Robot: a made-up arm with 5 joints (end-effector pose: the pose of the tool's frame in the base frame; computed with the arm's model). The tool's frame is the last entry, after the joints. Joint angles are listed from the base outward.
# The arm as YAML. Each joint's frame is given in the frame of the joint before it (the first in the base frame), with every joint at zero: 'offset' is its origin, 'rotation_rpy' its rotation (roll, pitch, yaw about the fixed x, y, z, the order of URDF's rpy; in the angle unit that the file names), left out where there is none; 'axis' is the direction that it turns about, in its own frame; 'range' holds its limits. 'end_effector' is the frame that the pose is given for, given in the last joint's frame.
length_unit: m
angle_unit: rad
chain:
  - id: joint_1
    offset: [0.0, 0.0, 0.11]
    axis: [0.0, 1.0, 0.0]
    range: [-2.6, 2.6]
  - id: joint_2
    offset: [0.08, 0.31, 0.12]
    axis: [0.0, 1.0, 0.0]
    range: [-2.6, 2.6]
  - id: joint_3
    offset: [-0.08, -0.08, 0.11]
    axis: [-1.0, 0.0, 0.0]
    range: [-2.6, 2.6]
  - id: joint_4
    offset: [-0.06, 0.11, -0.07]
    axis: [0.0, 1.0, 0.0]
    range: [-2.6, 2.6]
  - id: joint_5
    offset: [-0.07, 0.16, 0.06]
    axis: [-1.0, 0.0, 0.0]
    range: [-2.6, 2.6]
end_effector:
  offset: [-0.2, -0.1, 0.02]
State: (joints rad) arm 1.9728 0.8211 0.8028 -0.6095 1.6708
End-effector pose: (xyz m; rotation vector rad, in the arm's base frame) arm 0.4451 0.3697 0.3050 -0.7355 0.6850 2.2731
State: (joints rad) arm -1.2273 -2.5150 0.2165 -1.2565 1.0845
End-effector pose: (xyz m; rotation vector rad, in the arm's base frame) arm 0.1015 0.4056 0.6128 -0.8488 1.0186 0.8797
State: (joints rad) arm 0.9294 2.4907 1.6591 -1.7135 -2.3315
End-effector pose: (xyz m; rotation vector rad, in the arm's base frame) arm 0.2673 -0.1308 0.2736 -1.6539 -1.4435 0.7852
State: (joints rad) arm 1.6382 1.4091 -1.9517 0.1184 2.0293
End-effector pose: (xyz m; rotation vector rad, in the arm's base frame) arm 0.5399 0.0121 -0.3199 0.1568 2.9926 0.1240
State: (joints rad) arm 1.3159 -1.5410 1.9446 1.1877 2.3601
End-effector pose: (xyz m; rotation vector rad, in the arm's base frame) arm 0.0740 0.3088 -0.2615 1.7812 -1.5121 -0.0937
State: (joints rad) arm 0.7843 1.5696 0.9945 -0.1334 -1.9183
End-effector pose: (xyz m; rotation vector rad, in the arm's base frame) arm 0.2770 0.2627 0.5709 0.6004 2.1292 -0.9979
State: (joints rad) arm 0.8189 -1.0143 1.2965 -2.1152 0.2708
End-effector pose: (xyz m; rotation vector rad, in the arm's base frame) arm 0.0840 -0.0641 -0.0398 -1.0408 -2.1251 1.0542
